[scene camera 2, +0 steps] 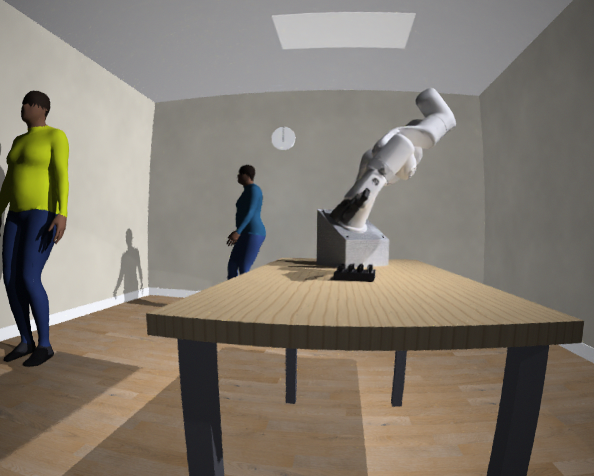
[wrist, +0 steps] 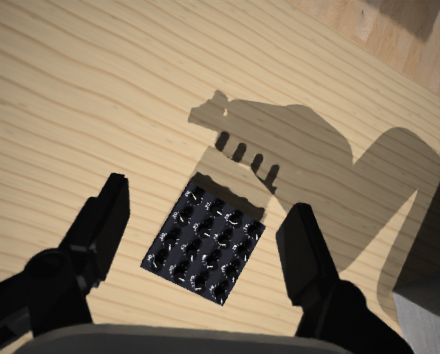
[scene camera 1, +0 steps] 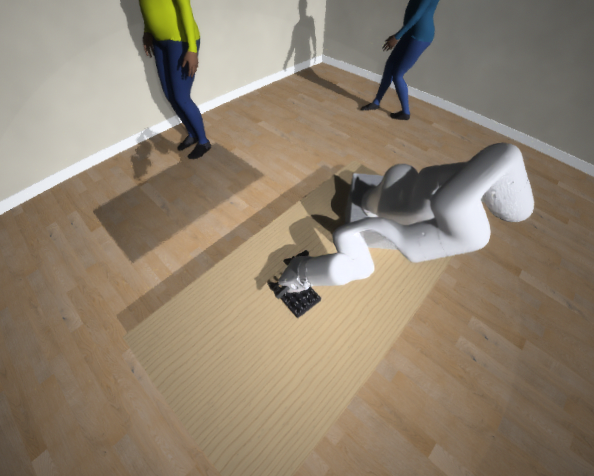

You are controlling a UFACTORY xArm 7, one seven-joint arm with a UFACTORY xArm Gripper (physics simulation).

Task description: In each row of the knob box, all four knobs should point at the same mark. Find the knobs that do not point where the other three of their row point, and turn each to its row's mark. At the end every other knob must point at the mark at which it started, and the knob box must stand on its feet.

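Where they show: gripper, fingertip midpoint: (scene camera 2: 337, 219) (wrist: 210, 207) (scene camera 1: 278, 274); arm's base, link origin: (scene camera 2: 351, 224) (scene camera 1: 378, 203).
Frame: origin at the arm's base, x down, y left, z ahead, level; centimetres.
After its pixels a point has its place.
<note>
The black knob box (scene camera 1: 299, 312) {x 13.8, y 13.2, z 46.4 cm} (scene camera 2: 355, 277) {x 15.0, y 9.2, z 48.0 cm} (wrist: 181, 235) {x 13.8, y 8.8, z 45.8 cm} stands flat on its feet on the table, with its knobs up. The wrist view shows its four rows of four black knobs with small white marks and pointer lines. These are too small and glinting to tell surely where each knob points. My gripper (scene camera 1: 286, 273) {x 0.1, y 3.9, z 47.9 cm} (scene camera 2: 350, 206) (wrist: 210, 207) {x 0.1, y 3.9, z 47.9 cm} is open and empty, above the box. In the wrist view the box lies between and a little below the two fingertips, touching neither. In scene camera 1 the gripper and wrist hide the box's far part.
The wooden table (scene camera 1: 240, 380) {x 16.1, y 19.9, z 73.3 cm} (scene camera 2: 300, 310) {x 16.1, y 6.1, z 86.3 cm} (wrist: 60, 125) {x 16.1, y 5.9, z 63.3 cm} carries the arm's grey base block (scene camera 1: 360, 212) {x 2.2, y -1.7, z 7.1 cm} (scene camera 2: 367, 251) {x 10.3, y 7.2, z 5.8 cm} (wrist: 420, 310) {x 12.2, y 0.7, z 13.2 cm} behind the box. The arm's shadow falls beside the box. Two people (scene camera 1: 177, 85) (scene camera 1: 400, 65) stand on the floor away from the table.
</note>
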